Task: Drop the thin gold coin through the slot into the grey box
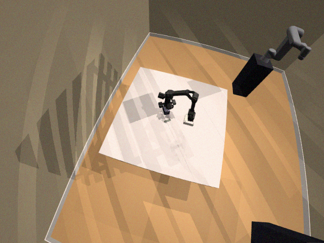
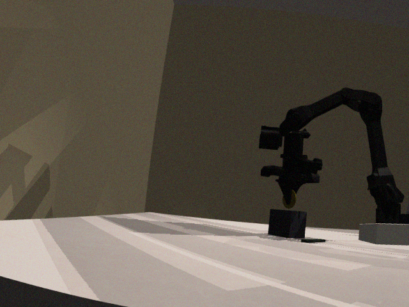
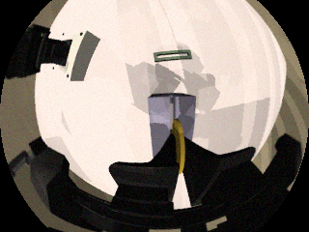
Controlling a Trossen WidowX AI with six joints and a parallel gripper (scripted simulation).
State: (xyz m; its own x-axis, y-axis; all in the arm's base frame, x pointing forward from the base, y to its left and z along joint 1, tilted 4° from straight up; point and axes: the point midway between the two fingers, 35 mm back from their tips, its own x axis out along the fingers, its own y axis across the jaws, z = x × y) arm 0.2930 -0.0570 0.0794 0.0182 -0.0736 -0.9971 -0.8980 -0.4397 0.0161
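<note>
The gold coin lies 20 mm above my gripper tip.
</note>
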